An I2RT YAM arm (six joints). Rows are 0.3 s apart.
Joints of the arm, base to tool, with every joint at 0 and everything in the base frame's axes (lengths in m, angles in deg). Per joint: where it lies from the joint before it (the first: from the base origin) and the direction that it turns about. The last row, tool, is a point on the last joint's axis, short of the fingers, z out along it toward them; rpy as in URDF.
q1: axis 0 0 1 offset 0 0 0.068
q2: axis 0 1 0 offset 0.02 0.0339 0.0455
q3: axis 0 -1 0 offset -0.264 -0.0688 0
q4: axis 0 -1 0 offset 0.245 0.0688 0.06
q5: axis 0 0 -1 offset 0.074 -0.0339 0.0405
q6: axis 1 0 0 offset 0.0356 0 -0.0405
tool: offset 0 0 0 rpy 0 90 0
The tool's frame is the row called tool.
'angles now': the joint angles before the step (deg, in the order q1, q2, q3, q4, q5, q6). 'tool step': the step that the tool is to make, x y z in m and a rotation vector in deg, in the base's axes. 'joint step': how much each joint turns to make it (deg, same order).
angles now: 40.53 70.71 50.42 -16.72 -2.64 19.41
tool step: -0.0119 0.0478 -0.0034 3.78 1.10 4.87
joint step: 8.68 5.71 2.49 5.29 1.05 5.03
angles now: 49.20 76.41 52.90 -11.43 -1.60 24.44
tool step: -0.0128 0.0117 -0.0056 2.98 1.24 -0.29
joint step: 3.53 0.20 -1.73 3.53 1.57 4.49
